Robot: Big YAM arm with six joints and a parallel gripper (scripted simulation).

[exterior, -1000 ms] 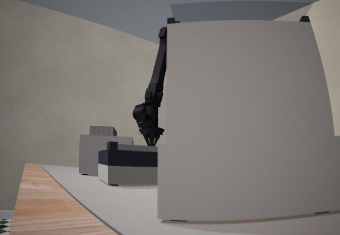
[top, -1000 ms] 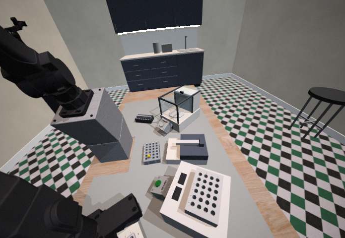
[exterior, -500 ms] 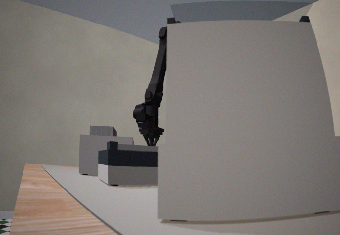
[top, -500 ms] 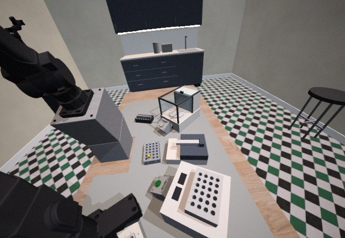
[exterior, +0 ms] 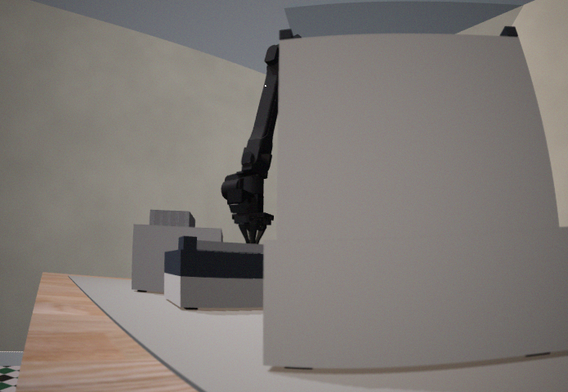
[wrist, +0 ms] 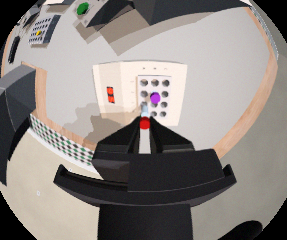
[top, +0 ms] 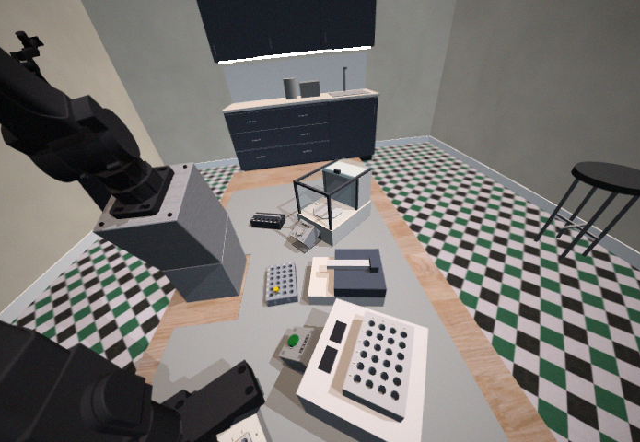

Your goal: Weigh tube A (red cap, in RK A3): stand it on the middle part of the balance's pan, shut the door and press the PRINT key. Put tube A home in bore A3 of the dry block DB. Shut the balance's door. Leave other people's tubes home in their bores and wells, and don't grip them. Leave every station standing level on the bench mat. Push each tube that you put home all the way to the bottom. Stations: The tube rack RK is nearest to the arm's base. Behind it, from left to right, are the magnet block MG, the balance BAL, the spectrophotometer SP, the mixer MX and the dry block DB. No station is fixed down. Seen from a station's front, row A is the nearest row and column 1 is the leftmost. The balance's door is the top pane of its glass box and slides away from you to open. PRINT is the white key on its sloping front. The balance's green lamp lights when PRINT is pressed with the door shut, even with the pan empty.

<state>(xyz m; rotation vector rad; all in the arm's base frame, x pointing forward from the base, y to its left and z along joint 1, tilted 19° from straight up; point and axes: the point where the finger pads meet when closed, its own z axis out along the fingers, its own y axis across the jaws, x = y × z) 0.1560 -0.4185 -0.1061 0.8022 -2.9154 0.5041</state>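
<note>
Right now my hand is 20 mm to the right of the dry block and 90 mm above it. From my hand the other things lie so: yellow-capped tube: 50 mm ahead, 320 mm to the left, 90 mm below; spectrophotometer: 250 mm ahead, 350 mm to the left, 50 mm below; tube rack: 60 mm ahead, 370 mm to the left, 100 mm below.
</note>
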